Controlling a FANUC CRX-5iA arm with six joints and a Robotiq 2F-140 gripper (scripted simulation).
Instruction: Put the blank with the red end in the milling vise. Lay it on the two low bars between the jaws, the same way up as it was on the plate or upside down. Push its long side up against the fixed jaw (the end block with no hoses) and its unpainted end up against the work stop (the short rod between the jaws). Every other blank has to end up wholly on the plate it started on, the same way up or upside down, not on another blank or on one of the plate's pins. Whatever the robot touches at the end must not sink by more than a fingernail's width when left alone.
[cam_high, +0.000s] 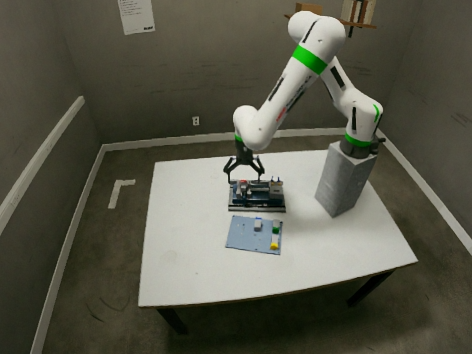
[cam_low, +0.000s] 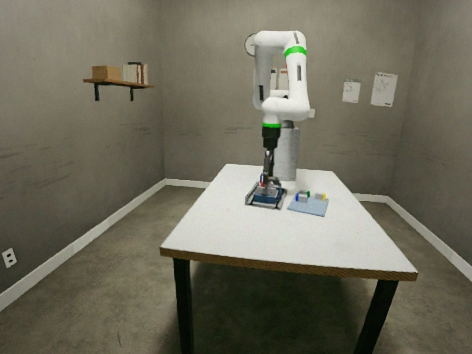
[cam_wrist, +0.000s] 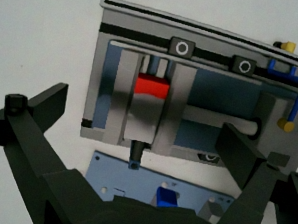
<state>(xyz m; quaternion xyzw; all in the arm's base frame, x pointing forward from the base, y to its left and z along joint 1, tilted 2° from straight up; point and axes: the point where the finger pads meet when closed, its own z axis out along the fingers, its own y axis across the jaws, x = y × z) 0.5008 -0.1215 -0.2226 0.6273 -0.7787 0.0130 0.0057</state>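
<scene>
The red-ended blank lies 40 mm below my hand. Also, from my hand: work stop (50 mm to the left, 50 mm below); then plate (10 mm behind, 240 mm to the left, 130 mm below); then blue-ended blank (30 mm behind, 200 mm to the left, 110 mm below).
</scene>
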